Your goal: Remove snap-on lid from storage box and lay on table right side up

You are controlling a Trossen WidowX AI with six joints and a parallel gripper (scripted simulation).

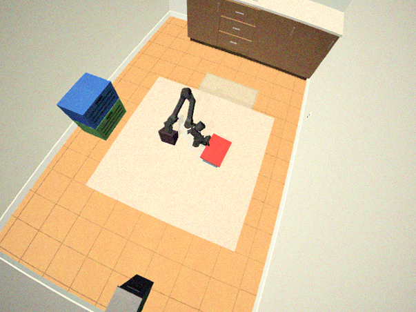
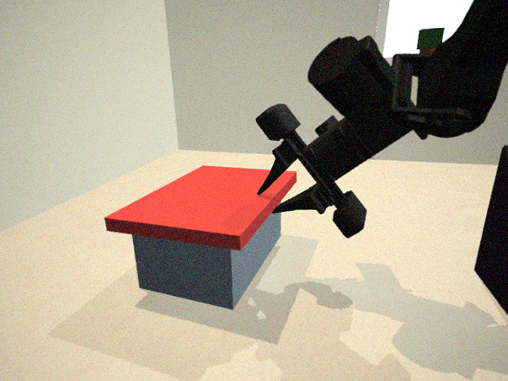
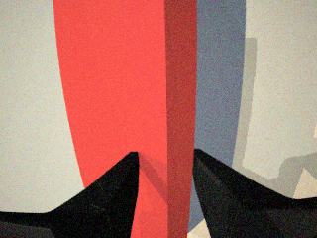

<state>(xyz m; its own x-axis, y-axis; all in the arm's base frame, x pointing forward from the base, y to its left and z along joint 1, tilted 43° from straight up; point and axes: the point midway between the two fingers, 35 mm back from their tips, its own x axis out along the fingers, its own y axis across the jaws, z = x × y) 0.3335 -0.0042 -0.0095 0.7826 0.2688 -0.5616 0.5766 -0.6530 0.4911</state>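
Right now the red lid is 70 mm ahead of my gripper tip and 20 mm to the right of it. From my gripper tip the other things lie so: storage box: 70 mm ahead, 20 mm to the right, 50 mm below.
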